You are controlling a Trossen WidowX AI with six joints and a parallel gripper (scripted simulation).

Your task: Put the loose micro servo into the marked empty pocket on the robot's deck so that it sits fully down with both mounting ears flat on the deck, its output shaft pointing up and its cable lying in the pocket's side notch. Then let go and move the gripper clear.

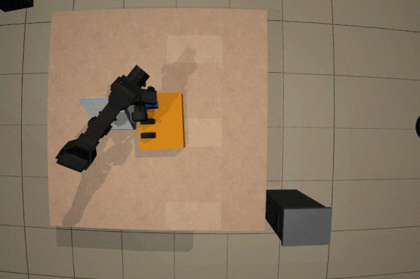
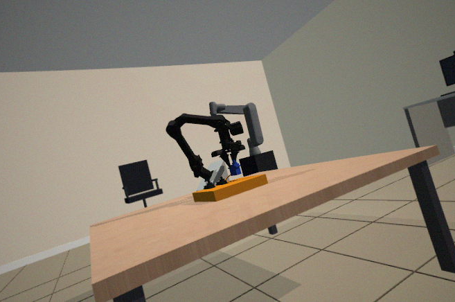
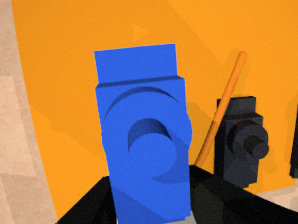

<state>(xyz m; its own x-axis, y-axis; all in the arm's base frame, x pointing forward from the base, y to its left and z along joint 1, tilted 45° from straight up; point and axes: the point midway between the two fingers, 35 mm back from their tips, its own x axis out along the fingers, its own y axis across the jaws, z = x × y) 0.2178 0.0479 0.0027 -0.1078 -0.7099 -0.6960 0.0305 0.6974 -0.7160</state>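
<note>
Now: gripper tip 8 cm short of the orange deck, 8 cm to the left of it and 10 cm above it.
</note>
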